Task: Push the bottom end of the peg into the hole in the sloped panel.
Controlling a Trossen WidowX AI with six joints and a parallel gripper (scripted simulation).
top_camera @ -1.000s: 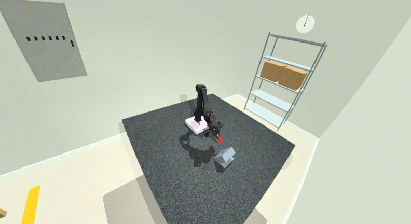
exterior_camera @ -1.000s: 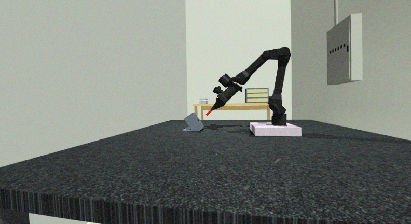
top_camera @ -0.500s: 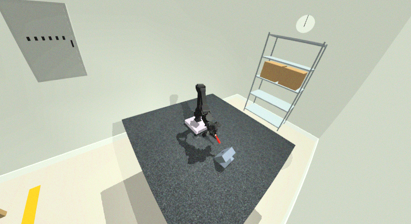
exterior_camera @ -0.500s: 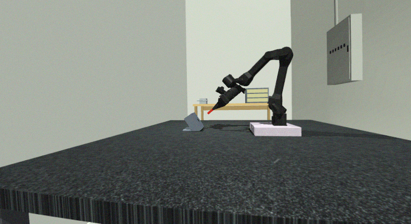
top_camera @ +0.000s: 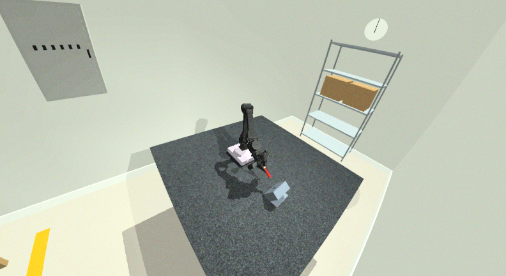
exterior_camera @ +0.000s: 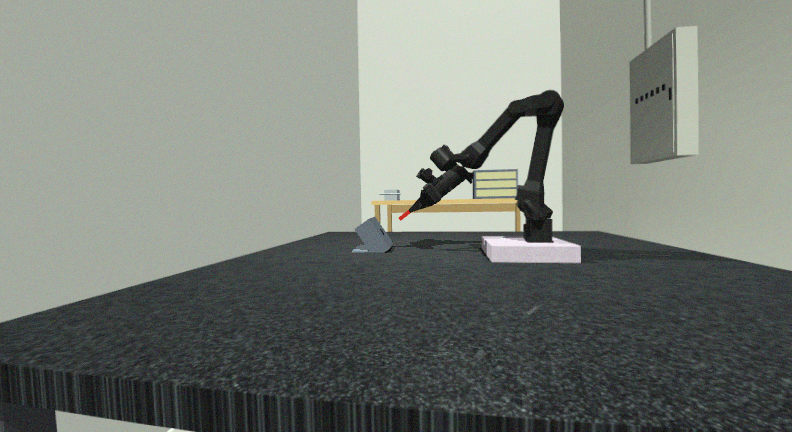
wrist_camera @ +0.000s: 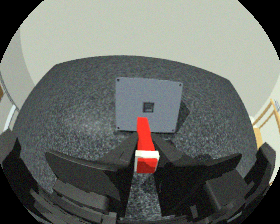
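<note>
Now: gripper tip 11 cm short of the sloped grey panel, 8 cm above it and 1 cm to the right of it. From my gripper tip the other things lie so: red peg 1 cm behind, 1 cm above.
</note>
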